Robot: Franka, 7 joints.
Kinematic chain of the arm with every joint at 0, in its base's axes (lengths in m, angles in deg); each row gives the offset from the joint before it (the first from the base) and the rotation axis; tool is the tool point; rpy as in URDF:
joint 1: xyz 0 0 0.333 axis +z
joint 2: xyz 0 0 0 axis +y
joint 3: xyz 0 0 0.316 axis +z
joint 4: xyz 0.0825 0 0 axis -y
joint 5: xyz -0.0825 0 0.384 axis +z
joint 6: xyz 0 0 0 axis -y
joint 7: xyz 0.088 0 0 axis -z
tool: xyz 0 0 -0.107 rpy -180 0 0
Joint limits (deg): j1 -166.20..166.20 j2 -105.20..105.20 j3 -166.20..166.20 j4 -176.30..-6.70 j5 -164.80..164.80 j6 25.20..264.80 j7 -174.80..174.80
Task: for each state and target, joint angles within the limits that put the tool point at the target. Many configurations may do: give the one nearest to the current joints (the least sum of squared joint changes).
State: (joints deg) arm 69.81 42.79 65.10 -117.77 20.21 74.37 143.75
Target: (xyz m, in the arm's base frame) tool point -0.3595 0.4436 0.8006
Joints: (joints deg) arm 64.92 23.64 80.11 -63.13 28.63 94.46 143.75
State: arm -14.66 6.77 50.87 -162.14 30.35 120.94 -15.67
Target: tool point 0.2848 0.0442 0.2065
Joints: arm -28.83 -10.01 36.03 -163.19 27.59 119.43 -15.67
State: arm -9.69 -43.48 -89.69 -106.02 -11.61 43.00 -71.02
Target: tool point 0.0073 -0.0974 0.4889
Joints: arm -16.61 -75.85 -39.24 -155.55 14.02 25.20 -71.02
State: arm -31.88 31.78 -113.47 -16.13 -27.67 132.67 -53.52
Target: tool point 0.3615 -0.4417 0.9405
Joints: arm -36.21 47.92 -109.74 -11.77 -25.56 113.06 -53.52
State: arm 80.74 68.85 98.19 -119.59 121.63 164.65 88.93
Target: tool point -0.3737 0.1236 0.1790
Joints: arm 72.53 65.89 79.12 -142.92 123.51 175.44 88.93
